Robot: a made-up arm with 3 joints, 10 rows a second.
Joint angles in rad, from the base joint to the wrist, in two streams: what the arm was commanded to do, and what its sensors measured. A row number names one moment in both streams.
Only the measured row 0 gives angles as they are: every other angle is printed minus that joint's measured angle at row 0.
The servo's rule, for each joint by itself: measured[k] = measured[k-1] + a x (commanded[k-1-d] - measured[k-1]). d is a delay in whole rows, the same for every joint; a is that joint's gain. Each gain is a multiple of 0.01, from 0.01 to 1. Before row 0 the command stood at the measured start. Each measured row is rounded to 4 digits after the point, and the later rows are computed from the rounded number. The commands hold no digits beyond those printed.
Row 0, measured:
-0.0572, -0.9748, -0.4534
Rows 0 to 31, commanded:
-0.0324, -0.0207, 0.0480
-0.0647, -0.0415, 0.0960
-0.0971, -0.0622, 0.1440
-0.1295, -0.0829, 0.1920
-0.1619, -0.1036, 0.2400
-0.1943, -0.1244, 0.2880
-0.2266, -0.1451, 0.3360
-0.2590, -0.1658, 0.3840
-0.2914, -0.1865, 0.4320
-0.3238, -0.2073, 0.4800
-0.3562, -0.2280, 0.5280
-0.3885, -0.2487, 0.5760
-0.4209, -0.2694, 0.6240
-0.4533, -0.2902, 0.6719
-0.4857, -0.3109, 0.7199
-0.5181, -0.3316, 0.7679
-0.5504, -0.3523, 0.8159
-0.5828, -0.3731, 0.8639
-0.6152, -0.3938, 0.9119
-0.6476, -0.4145, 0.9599
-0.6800, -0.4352, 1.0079
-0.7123, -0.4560, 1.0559
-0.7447, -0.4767, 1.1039
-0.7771, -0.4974, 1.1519
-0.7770, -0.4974, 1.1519
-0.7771, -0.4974, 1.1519
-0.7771, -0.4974, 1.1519
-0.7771, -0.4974, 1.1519
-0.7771, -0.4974, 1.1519
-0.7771, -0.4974, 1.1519
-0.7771, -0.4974, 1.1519
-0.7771, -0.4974, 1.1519
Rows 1 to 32, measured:
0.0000, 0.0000, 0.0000
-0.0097, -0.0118, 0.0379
-0.0262, -0.0287, 0.0838
-0.0475, -0.0478, 0.1314
-0.0721, -0.0678, 0.1793
-0.0990, -0.0882, 0.2273
-0.1276, -0.1088, 0.2753
-0.1573, -0.1295, 0.3233
-0.1878, -0.1502, 0.3713
-0.2189, -0.1709, 0.4193
-0.2504, -0.1916, 0.4673
-0.2821, -0.2123, 0.5153
-0.3140, -0.2330, 0.5633
-0.3461, -0.2537, 0.6113
-0.3783, -0.2745, 0.6592
-0.4105, -0.2952, 0.7072
-0.4428, -0.3159, 0.7552
-0.4751, -0.3366, 0.8032
-0.5074, -0.3574, 0.8512
-0.5397, -0.3781, 0.8992
-0.5721, -0.3988, 0.9472
-0.6045, -0.4195, 0.9952
-0.6368, -0.4403, 1.0432
-0.6692, -0.4610, 1.0912
-0.7016, -0.4817, 1.1392
-0.7242, -0.4906, 1.1492
-0.7401, -0.4945, 1.1513
-0.7512, -0.4962, 1.1518
-0.7590, -0.4969, 1.1519
-0.7644, -0.4972, 1.1519
-0.7682, -0.4973, 1.1519
-0.7709, -0.4974, 1.1519
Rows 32 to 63, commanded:
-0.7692, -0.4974, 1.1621
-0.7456, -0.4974, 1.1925
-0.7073, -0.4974, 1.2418
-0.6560, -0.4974, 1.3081
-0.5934, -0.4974, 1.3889
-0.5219, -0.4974, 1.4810
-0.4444, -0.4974, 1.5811
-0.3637, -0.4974, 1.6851
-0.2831, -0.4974, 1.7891
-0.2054, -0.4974, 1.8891
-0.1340, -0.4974, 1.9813
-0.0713, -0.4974, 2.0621
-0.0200, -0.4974, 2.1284
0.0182, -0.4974, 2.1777
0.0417, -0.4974, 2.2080
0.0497, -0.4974, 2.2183
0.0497, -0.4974, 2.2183
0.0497, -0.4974, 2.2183
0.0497, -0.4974, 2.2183
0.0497, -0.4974, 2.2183
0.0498, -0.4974, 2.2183
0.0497, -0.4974, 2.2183
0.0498, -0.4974, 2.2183
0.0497, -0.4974, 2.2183
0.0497, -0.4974, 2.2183
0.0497, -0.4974, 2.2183
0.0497, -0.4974, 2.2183
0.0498, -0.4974, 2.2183
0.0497, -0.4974, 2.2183
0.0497, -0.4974, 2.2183
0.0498, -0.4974, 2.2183
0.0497, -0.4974, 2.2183
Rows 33 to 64, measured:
-0.7728, -0.4974, 1.1519
-0.7717, -0.4974, 1.1600
-0.7639, -0.4974, 1.1857
-0.7469, -0.4974, 1.2300
-0.7196, -0.4974, 1.2917
-0.6817, -0.4974, 1.3685
-0.6338, -0.4974, 1.4574
-0.5770, -0.4974, 1.5551
-0.5130, -0.4974, 1.6578
-0.4440, -0.4974, 1.7615
-0.3724, -0.4974, 1.8623
-0.3009, -0.4974, 1.9563
-0.2320, -0.4974, 2.0399
-0.1684, -0.4974, 2.1098
-0.1124, -0.4974, 2.1634
-0.0662, -0.4974, 2.1986
-0.0314, -0.4974, 2.2142
-0.0071, -0.4974, 2.2174
0.0099, -0.4974, 2.2181
0.0218, -0.4974, 2.2183
0.0302, -0.4974, 2.2183
0.0361, -0.4974, 2.2183
0.0402, -0.4974, 2.2183
0.0431, -0.4974, 2.2183
0.0451, -0.4974, 2.2183
0.0465, -0.4974, 2.2183
0.0475, -0.4974, 2.2183
0.0482, -0.4974, 2.2183
0.0487, -0.4974, 2.2183
0.0490, -0.4974, 2.2183
0.0492, -0.4974, 2.2183
0.0494, -0.4974, 2.2183

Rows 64 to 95, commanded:
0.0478, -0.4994, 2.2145
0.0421, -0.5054, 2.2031
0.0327, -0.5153, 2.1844
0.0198, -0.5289, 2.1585
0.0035, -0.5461, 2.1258
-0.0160, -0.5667, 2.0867
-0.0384, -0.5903, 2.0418
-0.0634, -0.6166, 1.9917
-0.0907, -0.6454, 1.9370
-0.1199, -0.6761, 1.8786
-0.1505, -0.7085, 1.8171
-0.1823, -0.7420, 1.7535
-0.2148, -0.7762, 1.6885
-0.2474, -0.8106, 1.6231
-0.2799, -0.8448, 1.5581
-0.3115, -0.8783, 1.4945
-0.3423, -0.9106, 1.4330
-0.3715, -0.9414, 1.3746
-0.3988, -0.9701, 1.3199
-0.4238, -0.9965, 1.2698
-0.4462, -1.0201, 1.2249
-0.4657, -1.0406, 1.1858
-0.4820, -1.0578, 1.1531
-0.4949, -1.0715, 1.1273
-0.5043, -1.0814, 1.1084
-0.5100, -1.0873, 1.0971
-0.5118, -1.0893, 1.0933
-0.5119, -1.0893, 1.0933
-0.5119, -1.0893, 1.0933
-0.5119, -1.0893, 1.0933
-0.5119, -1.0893, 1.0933
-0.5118, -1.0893, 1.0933
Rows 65 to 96, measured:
0.0495, -0.4974, 2.2183
0.0490, -0.4985, 2.2153
0.0469, -0.5024, 2.2057
0.0426, -0.5098, 2.1889
0.0358, -0.5207, 2.1649
0.0261, -0.5352, 2.1340
0.0135, -0.5532, 2.0966
-0.0021, -0.5743, 2.0533
-0.0205, -0.5984, 2.0046
-0.0416, -0.6252, 1.9512
-0.0651, -0.6542, 1.8938
-0.0907, -0.6852, 1.8332
-0.1182, -0.7176, 1.7702
-0.1472, -0.7510, 1.7057
-0.1773, -0.7850, 1.6404
-0.2081, -0.8191, 1.5754
-0.2391, -0.8528, 1.5115
-0.2701, -0.8857, 1.4495
-0.3005, -0.9174, 1.3903
-0.3300, -0.9474, 1.3347
-0.3581, -0.9754, 1.2834
-0.3845, -1.0009, 1.2372
-0.4089, -1.0235, 1.1966
-0.4308, -1.0431, 1.1622
-0.4500, -1.0593, 1.1346
-0.4663, -1.0719, 1.1139
-0.4794, -1.0807, 1.1006
-0.4891, -1.0856, 1.0948
-0.4959, -1.0877, 1.0936
-0.5007, -1.0886, 1.0934
-0.5041, -1.0890, 1.0933
-0.5064, -1.0892, 1.0933

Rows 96 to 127, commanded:
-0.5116, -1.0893, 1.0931
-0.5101, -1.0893, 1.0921
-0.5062, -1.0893, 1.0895
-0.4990, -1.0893, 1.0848
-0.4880, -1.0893, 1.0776
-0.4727, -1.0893, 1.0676
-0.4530, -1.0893, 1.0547
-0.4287, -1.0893, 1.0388
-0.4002, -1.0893, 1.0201
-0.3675, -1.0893, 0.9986
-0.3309, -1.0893, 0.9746
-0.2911, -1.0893, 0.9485
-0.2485, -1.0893, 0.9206
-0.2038, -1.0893, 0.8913
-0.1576, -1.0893, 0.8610
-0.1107, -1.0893, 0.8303
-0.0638, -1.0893, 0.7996
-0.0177, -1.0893, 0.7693
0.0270, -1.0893, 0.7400
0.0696, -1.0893, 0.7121
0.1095, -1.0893, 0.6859
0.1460, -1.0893, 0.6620
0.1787, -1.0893, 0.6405
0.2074, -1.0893, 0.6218
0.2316, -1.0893, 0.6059
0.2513, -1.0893, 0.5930
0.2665, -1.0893, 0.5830
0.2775, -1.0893, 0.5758
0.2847, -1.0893, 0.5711
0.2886, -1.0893, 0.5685
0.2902, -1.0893, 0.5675
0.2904, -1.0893, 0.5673
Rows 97 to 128, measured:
-0.5080, -1.0893, 1.0933
-0.5091, -1.0893, 1.0931
-0.5094, -1.0893, 1.0923
-0.5084, -1.0893, 1.0901
-0.5056, -1.0893, 1.0859
-0.5003, -1.0893, 1.0793
-0.4920, -1.0893, 1.0701
-0.4803, -1.0893, 1.0579
-0.4648, -1.0893, 1.0428
-0.4454, -1.0893, 1.0249
-0.4220, -1.0893, 1.0041
-0.3947, -1.0893, 0.9808
-0.3636, -1.0893, 0.9553
-0.3291, -1.0893, 0.9279
-0.2915, -1.0893, 0.8990
-0.2513, -1.0893, 0.8690
-0.2091, -1.0893, 0.8384
-0.1655, -1.0893, 0.8077
-0.1212, -1.0893, 0.7774
-0.0767, -1.0893, 0.7479
-0.0328, -1.0893, 0.7196
0.0099, -1.0893, 0.6930
0.0507, -1.0893, 0.6685
0.0891, -1.0893, 0.6464
0.1246, -1.0893, 0.6270
0.1567, -1.0893, 0.6103
0.1851, -1.0893, 0.5966
0.2095, -1.0893, 0.5859
0.2299, -1.0893, 0.5779
0.2463, -1.0893, 0.5725
0.2590, -1.0893, 0.5693
0.2684, -1.0893, 0.5679

